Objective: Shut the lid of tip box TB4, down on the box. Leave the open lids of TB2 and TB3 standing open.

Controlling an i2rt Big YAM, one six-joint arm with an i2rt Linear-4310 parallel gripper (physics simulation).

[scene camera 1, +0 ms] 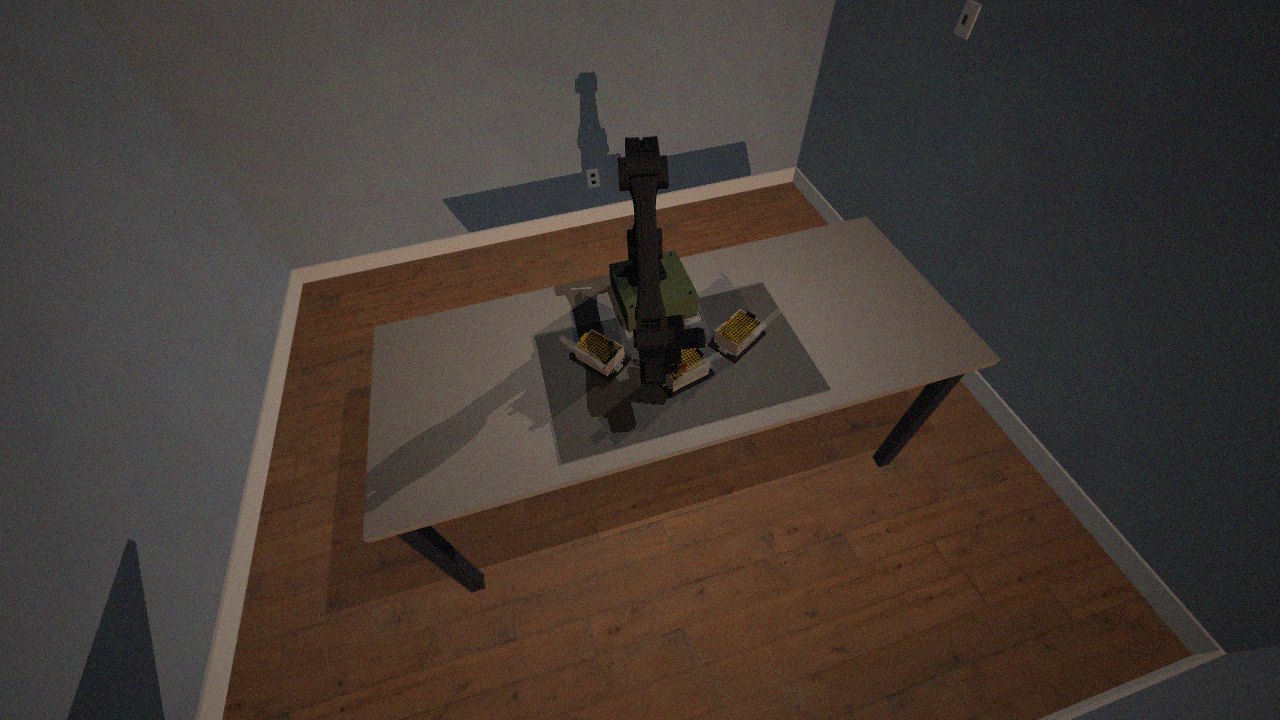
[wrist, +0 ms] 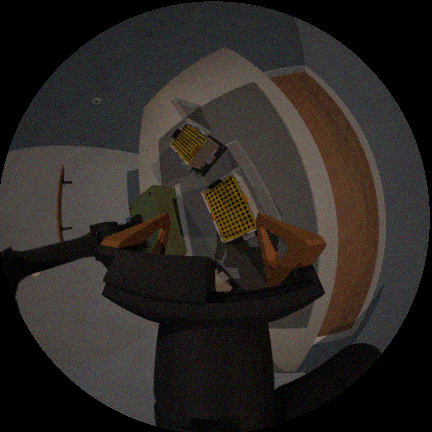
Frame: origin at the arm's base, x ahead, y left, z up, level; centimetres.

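Where they show: gripper, fingertip midpoint: (wrist: 212, 216).
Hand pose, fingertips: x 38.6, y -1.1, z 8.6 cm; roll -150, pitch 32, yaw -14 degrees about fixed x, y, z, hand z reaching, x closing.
Things, the pixels of their centre, and the offset from my fingertips. "pt": a spot on its surface instead. Level surfaces: height alone.
- left box, body centre: (scene camera 1: 598, 345) dx -16.4, dy -20.2, dz -10.8 cm
- middle box, surface spot: (scene camera 1: 691, 374) pt dx +5.0, dy +0.4, dz -5.8 cm
- right box, body centre: (wrist: 184, 140) (scene camera 1: 739, 325) dx -10.5, dy +21.6, dz -10.8 cm
- grey mat, surface height: dz -17.3 cm
- pale table, surface height: dz -17.6 cm
Three pale tip boxes with yellow tip racks stand on the grey mat; no label is readable, so I cannot tell which is TB4. The left box (scene camera 1: 598, 352) has its clear lid standing open on its left; part of it shows low in the wrist view. The middle box (scene camera 1: 691, 374) (wrist: 230, 207) is partly behind the arm in the scene view; its clear lid (wrist: 255, 175) stands open. The right box (scene camera 1: 738, 332) (wrist: 191, 145) has its clear lid (scene camera 1: 768, 320) (wrist: 186, 107) standing open. My gripper (wrist: 212, 216) is open and empty, above the mat near the middle box.
The grey mat (scene camera 1: 760, 389) (wrist: 270, 130) lies on the pale table (scene camera 1: 895, 304). A green block (scene camera 1: 677, 279) (wrist: 155, 205) stands at the arm's base, behind the boxes. A dark object (scene camera 1: 586, 315) stands behind the left box.
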